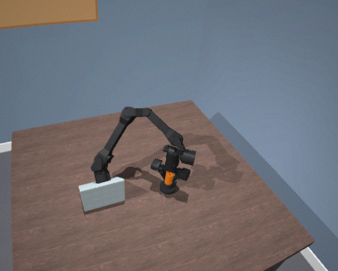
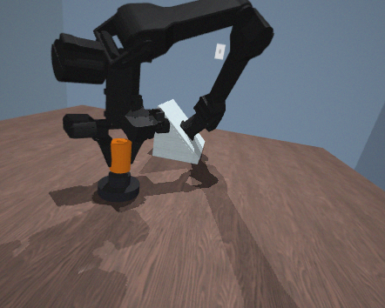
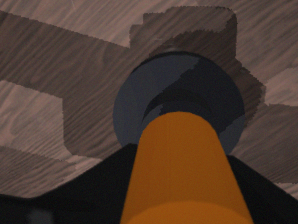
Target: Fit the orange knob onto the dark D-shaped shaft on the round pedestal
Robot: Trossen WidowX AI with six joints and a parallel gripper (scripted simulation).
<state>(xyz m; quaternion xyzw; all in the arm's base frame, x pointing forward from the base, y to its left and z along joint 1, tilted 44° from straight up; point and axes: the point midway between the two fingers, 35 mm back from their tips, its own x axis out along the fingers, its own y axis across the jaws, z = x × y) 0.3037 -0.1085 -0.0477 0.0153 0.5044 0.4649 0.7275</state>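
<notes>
The dark round pedestal is 3 cm below my gripper tip. The rest, counted from my gripper tip: orange knob 2 cm above.
</notes>
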